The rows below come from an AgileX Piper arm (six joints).
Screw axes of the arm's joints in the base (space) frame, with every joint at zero. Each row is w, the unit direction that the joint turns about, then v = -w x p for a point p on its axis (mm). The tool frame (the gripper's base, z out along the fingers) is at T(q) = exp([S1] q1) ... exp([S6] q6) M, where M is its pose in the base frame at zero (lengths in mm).
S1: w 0 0 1 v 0 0 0
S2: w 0 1 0 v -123 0 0
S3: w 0 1 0 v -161.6 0 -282.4
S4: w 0.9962 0 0.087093 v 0 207.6 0
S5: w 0 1 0 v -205.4 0 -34.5
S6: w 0.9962 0 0.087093 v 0 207.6 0
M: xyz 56.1 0 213.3 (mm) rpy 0 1.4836 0 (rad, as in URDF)
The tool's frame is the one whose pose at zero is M.
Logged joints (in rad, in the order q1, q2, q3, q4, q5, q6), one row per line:
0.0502 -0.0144 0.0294 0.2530 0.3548 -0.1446
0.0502 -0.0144 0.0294 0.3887 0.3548 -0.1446
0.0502 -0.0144 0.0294 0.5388 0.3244 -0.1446
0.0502 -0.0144 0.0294 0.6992 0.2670 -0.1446
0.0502 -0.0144 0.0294 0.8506 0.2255 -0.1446
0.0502 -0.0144 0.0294 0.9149 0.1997 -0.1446
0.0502 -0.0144 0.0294 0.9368 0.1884 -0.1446
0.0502 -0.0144 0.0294 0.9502 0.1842 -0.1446
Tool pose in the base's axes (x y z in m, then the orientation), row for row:
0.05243 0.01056 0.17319 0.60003 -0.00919 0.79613 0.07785
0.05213 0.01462 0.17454 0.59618 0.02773 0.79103 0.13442
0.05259 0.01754 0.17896 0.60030 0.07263 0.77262 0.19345
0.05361 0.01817 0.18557 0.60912 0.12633 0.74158 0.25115
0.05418 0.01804 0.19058 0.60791 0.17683 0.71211 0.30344
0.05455 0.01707 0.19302 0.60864 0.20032 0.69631 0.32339
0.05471 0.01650 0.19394 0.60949 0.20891 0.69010 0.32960
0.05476 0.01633 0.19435 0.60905 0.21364 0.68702 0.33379
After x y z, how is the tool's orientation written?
As a quaternion, w x y z.
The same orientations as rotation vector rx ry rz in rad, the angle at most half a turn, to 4 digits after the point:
-0.0213 1.8456 0.1805
0.0644 1.8367 0.3121
0.1684 1.7909 0.4484
0.2918 1.7127 0.5801
0.4086 1.6455 0.7012
0.4627 1.6085 0.7470
0.4824 1.5936 0.7611
0.4934 1.5868 0.7709

